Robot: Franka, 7 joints.
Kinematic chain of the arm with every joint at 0, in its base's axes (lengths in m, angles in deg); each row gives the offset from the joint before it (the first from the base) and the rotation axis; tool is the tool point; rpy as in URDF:
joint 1: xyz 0 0 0.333 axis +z
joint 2: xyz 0 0 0 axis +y
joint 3: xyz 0 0 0.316 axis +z
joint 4: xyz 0.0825 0 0 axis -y
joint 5: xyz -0.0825 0 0.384 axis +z
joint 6: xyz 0 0 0 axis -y
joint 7: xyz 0.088 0 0 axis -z
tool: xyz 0 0 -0.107 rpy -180 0 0
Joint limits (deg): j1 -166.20..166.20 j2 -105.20..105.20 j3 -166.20..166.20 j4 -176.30..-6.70 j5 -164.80..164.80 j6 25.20..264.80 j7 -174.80..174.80
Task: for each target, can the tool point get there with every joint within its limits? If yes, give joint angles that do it. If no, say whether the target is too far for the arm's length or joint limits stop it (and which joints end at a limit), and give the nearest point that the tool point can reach.
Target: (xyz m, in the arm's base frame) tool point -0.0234 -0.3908 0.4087
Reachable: yes | joints -134.12 -15.27 20.78 -152.61 103.48 65.89 122.67
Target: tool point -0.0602 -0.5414 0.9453
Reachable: yes | joints -54.70 12.21 -53.10 -63.76 1.83 178.58 -103.81
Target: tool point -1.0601 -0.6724 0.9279
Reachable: no: too far | nearest point -0.6547 -0.4152 0.7004 | short by 0.531 m
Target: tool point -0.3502 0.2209 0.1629
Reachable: yes | joints 33.79 -27.64 120.47 -146.43 -68.34 142.59 105.23
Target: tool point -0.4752 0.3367 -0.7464
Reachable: no: too far | nearest point -0.3656 0.2590 -0.3346 | short by 0.433 m
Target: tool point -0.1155 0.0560 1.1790
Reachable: yes | joints -24.28 -28.45 0.85 -34.94 1.66 151.92 118.41
